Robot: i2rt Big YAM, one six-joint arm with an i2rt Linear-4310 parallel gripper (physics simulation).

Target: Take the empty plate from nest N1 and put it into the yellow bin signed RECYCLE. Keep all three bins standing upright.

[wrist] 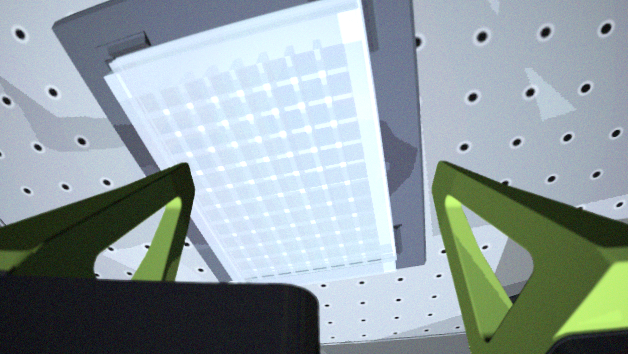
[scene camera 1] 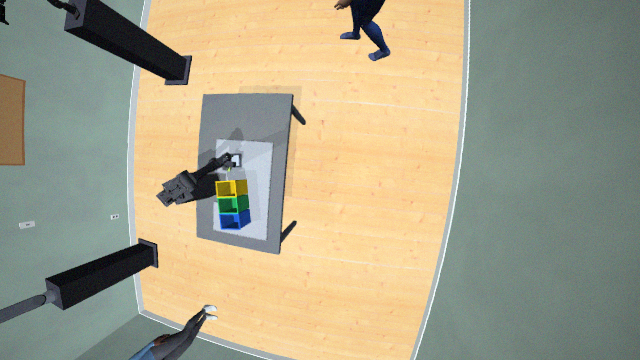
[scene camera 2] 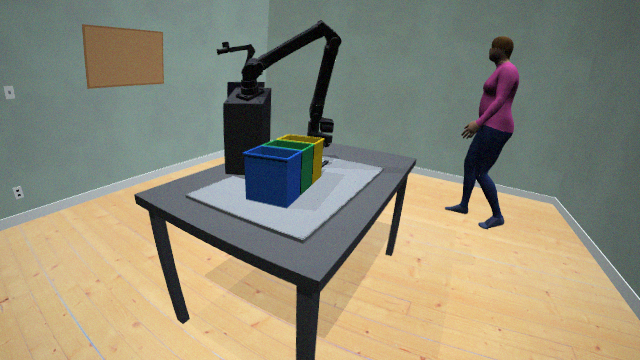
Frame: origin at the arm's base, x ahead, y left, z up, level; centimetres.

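Seen in the pictures: gripper, fingertip midpoint: (wrist: 313, 175); arm's base at its link origin: (scene camera 2: 250, 94).
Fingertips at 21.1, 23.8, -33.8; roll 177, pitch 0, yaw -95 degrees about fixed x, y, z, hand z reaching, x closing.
Offsets run from my fingertips to a thing's top centre, as dx, dy, dz. "spot": to the spot under its first point. Level surfaces: height alone.
The clear plate @(-0.8, +1.4, +0.1) (wrist: 280, 150) (scene camera 1: 237, 160) with a grid of wells lies in the dark grey nest @(spot: -3.9, -4.4, -1.3) (wrist: 410, 215), turned at a slant in the wrist view. My gripper (wrist: 313, 175) (scene camera 1: 229, 168) is open and empty, with its green fingers either side of the plate's lower part in the wrist view. Its height above the plate is hard to tell. In scene camera 2 the fingers are hidden behind the bins. The yellow bin @(+6.8, -20.6, +15.5) (scene camera 1: 241, 187) (scene camera 2: 318, 162) stands upright beside the nest. The green bin @(+9.4, -33.4, +15.5) (scene camera 1: 243, 203) (scene camera 2: 306, 172) and blue bin @(+11.9, -46.2, +15.5) (scene camera 1: 244, 219) (scene camera 2: 272, 177) stand upright in line. The RECYCLE sign cannot be read.
The bins stand on a pale perforated mat @(dz -2.5) (scene camera 1: 260, 200) (scene camera 2: 300, 227) (wrist: 500, 65) on the grey table @(dz -3.8) (scene camera 1: 245, 115) (scene camera 2: 225, 230). The arm's black pedestal (scene camera 2: 245, 140) is beside the table. A person in pink (scene camera 2: 500, 110) stands on the floor away from the table.
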